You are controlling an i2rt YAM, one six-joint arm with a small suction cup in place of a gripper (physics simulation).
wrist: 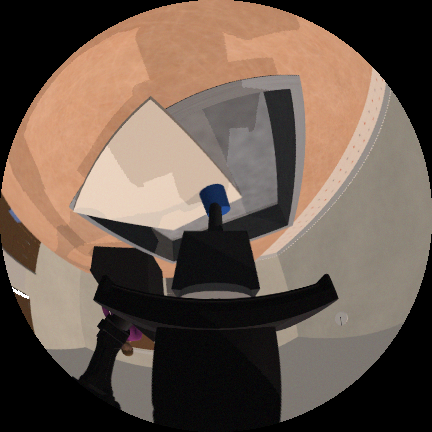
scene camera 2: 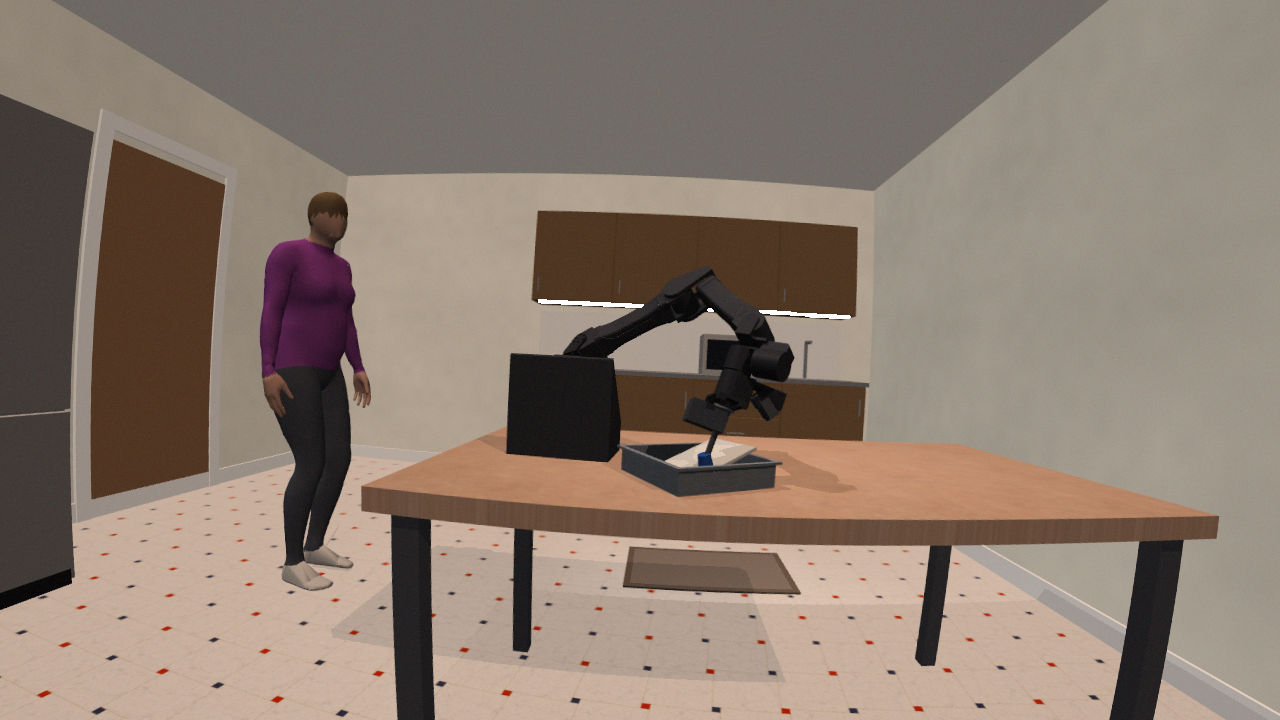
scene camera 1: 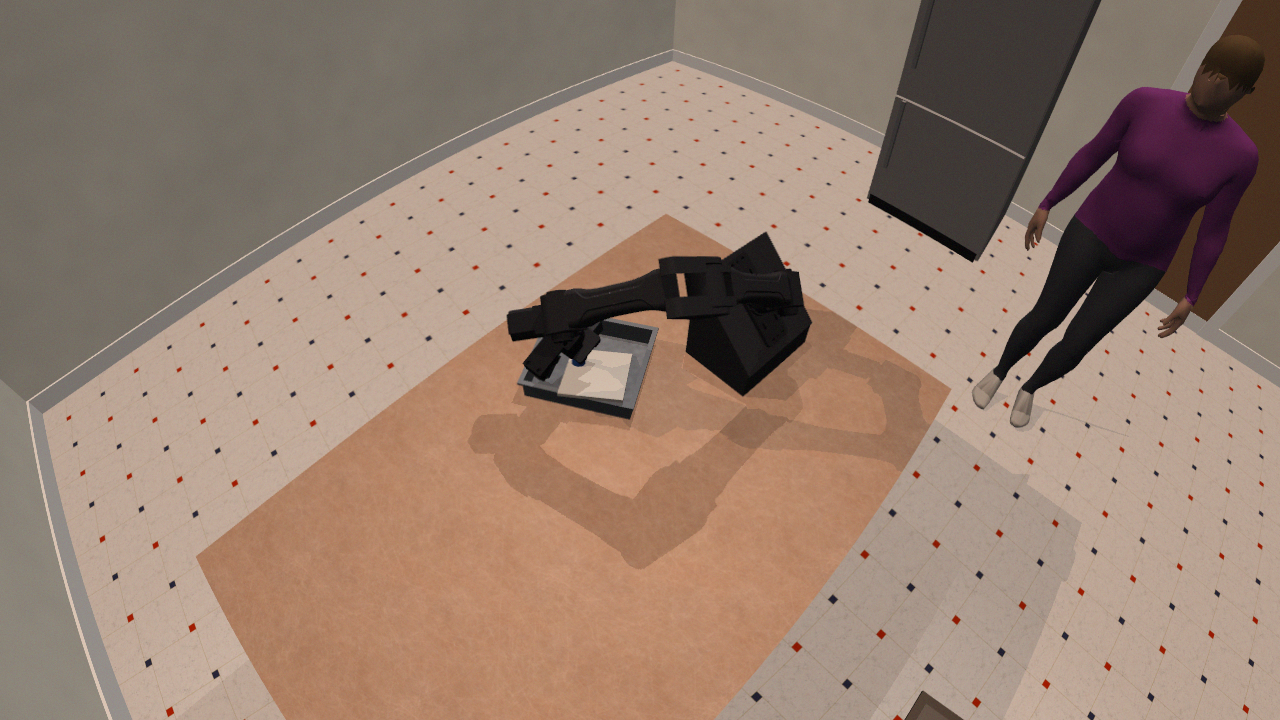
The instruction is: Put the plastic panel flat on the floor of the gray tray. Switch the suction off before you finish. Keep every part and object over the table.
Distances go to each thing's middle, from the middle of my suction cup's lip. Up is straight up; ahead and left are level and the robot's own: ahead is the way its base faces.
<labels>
I see my suction cup 5 cm to the right of the plastic panel (scene camera 1: pixel 604 376). Round my suction cup: gray tray (scene camera 2: pixel 646 461) 2 cm to the left, 2 cm behind, 1 cm below.
</labels>
